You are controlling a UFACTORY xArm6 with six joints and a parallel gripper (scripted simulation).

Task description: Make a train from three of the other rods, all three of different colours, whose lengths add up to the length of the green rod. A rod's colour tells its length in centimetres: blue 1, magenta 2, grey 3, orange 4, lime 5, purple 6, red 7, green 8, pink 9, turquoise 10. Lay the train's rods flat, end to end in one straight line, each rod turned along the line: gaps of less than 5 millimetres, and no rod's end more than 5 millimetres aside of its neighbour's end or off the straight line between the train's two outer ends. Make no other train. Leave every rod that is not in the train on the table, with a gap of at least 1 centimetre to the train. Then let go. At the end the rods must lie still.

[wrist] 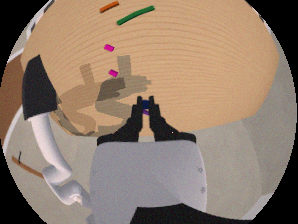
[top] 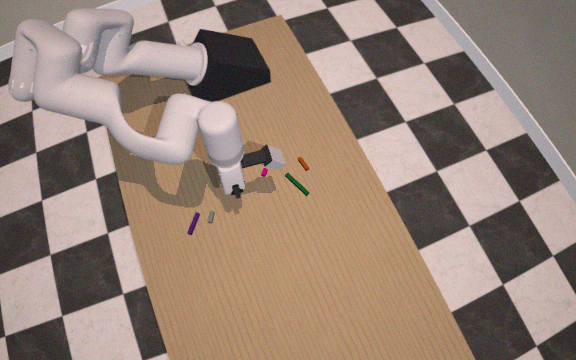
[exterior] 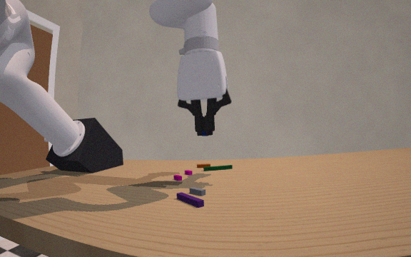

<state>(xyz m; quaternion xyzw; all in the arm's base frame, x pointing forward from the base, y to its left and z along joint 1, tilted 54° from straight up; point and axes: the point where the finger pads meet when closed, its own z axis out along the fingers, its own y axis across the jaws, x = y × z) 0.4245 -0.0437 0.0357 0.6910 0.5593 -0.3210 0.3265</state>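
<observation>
My hand is 12 cm above the grey rod, 8 cm to the left of it and 1 cm past it. The rest, counted from my hand: purple rod (13 cm to the right, 12 cm below, 1 cm behind); blue rod (2 cm below); green rod (16 cm to the left, 12 cm below, 1 cm ahead).
</observation>
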